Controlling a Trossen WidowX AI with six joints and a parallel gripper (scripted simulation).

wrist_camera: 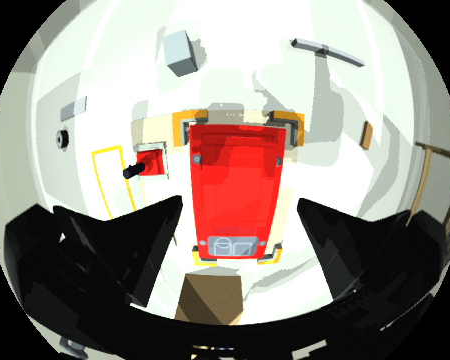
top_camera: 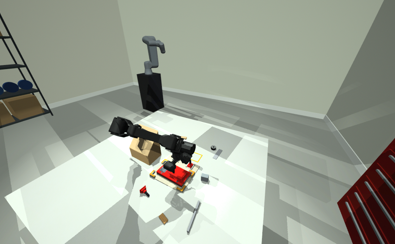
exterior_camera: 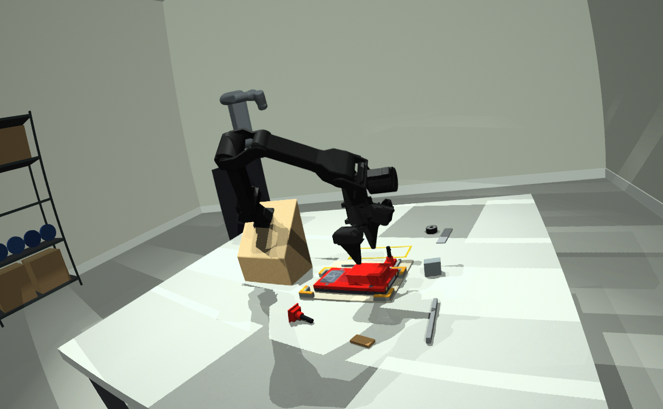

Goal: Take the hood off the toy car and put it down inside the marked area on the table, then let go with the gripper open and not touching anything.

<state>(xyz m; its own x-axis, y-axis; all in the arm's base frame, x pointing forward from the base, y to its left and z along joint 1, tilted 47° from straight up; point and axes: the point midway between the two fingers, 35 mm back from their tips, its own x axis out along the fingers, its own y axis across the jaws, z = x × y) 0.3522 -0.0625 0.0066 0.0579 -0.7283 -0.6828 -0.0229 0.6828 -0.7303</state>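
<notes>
The red hood lies 5 cm below my gripper tip. Round my gripper tip: grey bar (21 cm ahead, 14 cm to the right, 8 cm below); then grey cube (15 cm ahead, 7 cm to the left, 7 cm below); then wooden chip (9 cm ahead, 23 cm to the right, 8 cm below).
</notes>
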